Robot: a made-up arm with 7 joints.
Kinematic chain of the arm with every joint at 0, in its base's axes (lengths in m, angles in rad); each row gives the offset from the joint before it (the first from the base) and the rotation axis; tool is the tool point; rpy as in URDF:
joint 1: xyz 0 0 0.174 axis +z
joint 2: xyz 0 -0.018 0.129 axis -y
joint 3: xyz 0 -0.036 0.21 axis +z
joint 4: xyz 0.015 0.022 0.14 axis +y
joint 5: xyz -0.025 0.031 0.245 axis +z
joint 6: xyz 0 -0.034 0.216 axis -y
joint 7: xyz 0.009 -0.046 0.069 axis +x
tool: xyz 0 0 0 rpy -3.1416 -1.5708 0
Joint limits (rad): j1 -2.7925..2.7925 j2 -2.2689..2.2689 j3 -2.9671..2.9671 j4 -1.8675..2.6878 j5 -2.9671..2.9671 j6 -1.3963..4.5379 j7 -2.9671..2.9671
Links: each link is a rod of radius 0.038 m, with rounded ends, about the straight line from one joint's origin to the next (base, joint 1, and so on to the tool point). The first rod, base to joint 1, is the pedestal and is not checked.
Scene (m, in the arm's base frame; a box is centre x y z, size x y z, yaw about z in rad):
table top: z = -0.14
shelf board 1: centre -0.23 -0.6 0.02 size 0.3 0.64 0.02 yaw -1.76
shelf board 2: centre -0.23 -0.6 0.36 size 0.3 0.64 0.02 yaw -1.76
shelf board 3: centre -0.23 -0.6 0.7 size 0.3 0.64 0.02 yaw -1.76
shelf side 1: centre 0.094 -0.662 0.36 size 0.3 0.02 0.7 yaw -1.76
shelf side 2: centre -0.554 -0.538 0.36 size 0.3 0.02 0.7 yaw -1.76
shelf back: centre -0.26 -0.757 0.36 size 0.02 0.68 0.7 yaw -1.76
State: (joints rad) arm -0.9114 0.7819 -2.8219 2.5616 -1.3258 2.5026 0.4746
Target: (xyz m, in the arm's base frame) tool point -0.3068 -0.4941 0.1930
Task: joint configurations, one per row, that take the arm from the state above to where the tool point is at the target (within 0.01 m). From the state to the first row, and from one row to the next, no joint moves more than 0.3 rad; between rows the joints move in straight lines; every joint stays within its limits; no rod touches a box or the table.
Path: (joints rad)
1: -0.6459 0.8710 -2.7093 2.4095 -1.3418 2.4221 0.4746
2: -0.3805 0.9601 -2.5968 2.2573 -1.3578 2.3417 0.4746
3: -0.1150 1.0492 -2.4842 2.1052 -1.3738 2.2612 0.4746
4: 0.1505 1.1383 -2.3716 1.9531 -1.3898 2.1808 0.4746

